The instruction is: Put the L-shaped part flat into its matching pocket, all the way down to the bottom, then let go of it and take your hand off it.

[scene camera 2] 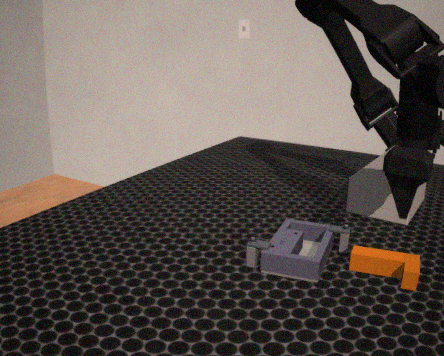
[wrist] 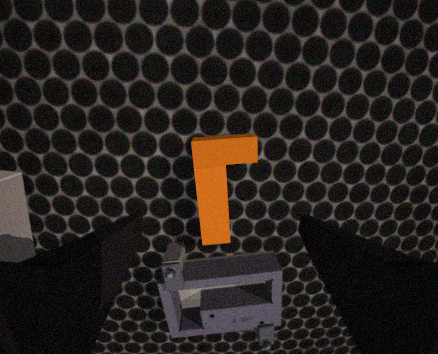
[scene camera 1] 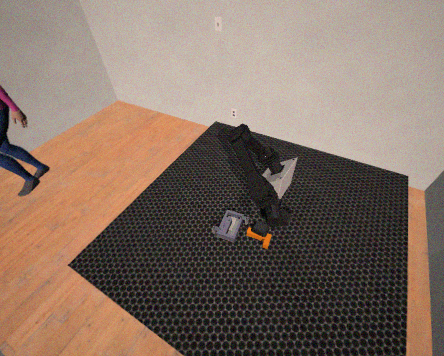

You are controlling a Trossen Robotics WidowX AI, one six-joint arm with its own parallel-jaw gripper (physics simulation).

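Frame: origin at the arm's base, x right, y back, z down, level; centimetres.
Where they show: gripper, between the fingertips: (scene camera 2: 406, 207) (wrist: 222, 221); arm's base, origin of its link: (scene camera 1: 277, 170).
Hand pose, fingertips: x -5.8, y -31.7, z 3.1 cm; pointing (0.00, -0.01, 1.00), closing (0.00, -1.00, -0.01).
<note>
Things, the pixels of their top centre, and the offset from my fingertips. "spot": a spot on its surface instead.
- orange L-shaped part, centre of its top: (wrist: 227, 195) (scene camera 2: 385, 258) (scene camera 1: 258, 236) dx +1.9, dy -1.1, dz +8.3 cm
- purple-grey fixture, centre of its top: (wrist: 224, 316) (scene camera 2: 301, 231) (scene camera 1: 230, 222) dx +16.0, dy -1.3, dz +6.5 cm
- pale bottom, a spot on its surface: (wrist: 190, 297) (scene camera 2: 298, 242) spot: dx +18.0, dy +2.9, dz +10.8 cm
The orange L-shaped part (scene camera 1: 267, 241) (scene camera 2: 375, 261) (wrist: 215, 200) lies flat on the dark mat, outside and beside the purple-grey fixture (scene camera 1: 223, 231) (scene camera 2: 290, 267) (wrist: 230, 267). In the wrist view its long leg points toward the fixture and its short leg is at the far end, pointing right. The fixture's pocket shows a pale bottom (scene camera 2: 307, 248) (wrist: 190, 297) and holds no part. My gripper (scene camera 1: 260, 227) (scene camera 2: 404, 217) (wrist: 222, 221) is open and empty, above the mat near the orange part. In the wrist view its fingers stand wide, left and right of the long leg.
Grey tabs (scene camera 2: 253, 253) (scene camera 2: 344, 237) (wrist: 173, 265) (wrist: 266, 334) stick up at two sides of the fixture. A large pale grey block (scene camera 1: 285, 180) (scene camera 2: 365, 192) (wrist: 12, 205) stands behind the gripper. A person (scene camera 1: 14, 156) is on the wood floor at the far left.
</note>
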